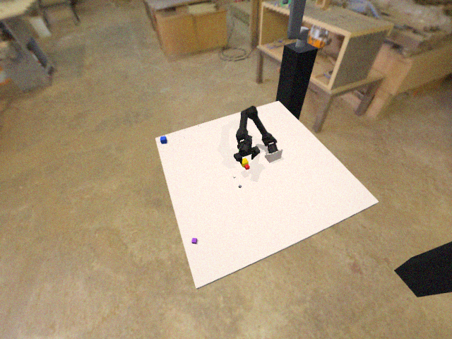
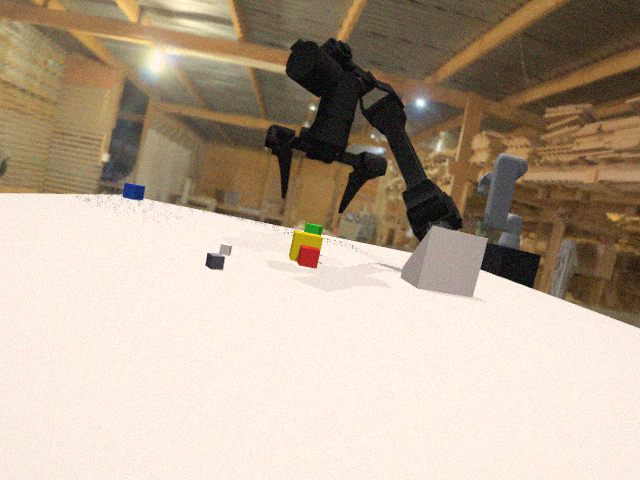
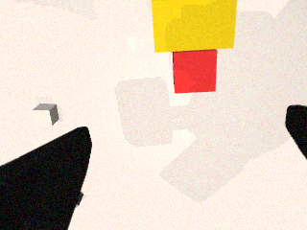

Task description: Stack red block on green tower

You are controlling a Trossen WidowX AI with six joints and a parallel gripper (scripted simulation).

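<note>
Now: the red block 10 mm behind my gripper tip, 10 mm to the right of it and 80 mm below it. The rest, counted from my gripper tip: purple block 550 mm ahead, 350 mm to the left, 80 mm below; yellow block 10 mm behind, 50 mm to the right, 70 mm below; blue block 500 mm ahead, 610 mm to the right, 70 mm below.
</note>
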